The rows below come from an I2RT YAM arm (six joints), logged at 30 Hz.
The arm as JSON. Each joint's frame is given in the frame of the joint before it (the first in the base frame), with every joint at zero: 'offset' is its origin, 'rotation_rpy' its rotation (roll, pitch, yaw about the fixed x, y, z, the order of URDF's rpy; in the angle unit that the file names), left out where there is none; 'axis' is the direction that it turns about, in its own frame. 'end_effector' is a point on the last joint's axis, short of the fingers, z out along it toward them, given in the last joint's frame.
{
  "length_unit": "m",
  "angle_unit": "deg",
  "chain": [
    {
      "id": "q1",
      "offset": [
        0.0,
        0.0,
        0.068
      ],
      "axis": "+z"
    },
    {
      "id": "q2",
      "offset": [
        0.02,
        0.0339,
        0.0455
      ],
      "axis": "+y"
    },
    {
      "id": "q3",
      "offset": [
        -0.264,
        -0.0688,
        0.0
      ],
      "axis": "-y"
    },
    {
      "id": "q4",
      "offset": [
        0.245,
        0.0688,
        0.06
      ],
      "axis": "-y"
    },
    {
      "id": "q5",
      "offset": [
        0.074,
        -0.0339,
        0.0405
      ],
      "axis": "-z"
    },
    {
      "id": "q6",
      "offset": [
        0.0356,
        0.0,
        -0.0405
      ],
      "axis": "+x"
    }
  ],
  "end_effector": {
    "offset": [
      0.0,
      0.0,
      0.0
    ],
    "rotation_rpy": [
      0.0,
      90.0,
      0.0
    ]
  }
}
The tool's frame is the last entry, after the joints.
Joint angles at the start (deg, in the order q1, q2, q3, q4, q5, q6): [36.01, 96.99, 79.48, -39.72, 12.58, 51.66]
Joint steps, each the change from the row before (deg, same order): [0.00, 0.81, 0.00, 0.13, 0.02, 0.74]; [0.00, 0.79, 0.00, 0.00, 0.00, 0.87]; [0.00, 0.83, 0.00, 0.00, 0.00, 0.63]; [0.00, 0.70, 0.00, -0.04, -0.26, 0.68]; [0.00, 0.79, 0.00, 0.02, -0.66, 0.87]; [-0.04, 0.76, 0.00, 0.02, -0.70, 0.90]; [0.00, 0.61, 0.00, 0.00, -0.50, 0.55]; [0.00, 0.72, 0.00, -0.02, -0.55, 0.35]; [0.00, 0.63, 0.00, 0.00, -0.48, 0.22]
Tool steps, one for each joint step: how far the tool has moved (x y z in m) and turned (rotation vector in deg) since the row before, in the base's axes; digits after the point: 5 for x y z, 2 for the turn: [0.00191, 0.00137, -0.00473, -0.01, 0.64, -0.62]; [0.00164, 0.00119, -0.00477, 0.01, 0.75, -0.72]; [0.00167, 0.00121, -0.00504, -0.15, 0.75, -0.53]; [0.00123, 0.00109, -0.00434, 0.10, 0.81, -0.44]; [0.00131, 0.00144, -0.00491, 0.46, 1.06, -0.42]; [0.00133, 0.00117, -0.00475, 0.51, 1.07, -0.48]; [0.00091, 0.00104, -0.00383, 0.26, 0.82, -0.24]; [0.00101, 0.00115, -0.00455, 0.13, 0.93, -0.05]; [0.00087, 0.00100, -0.00398, 0.08, 0.79, 0.02]
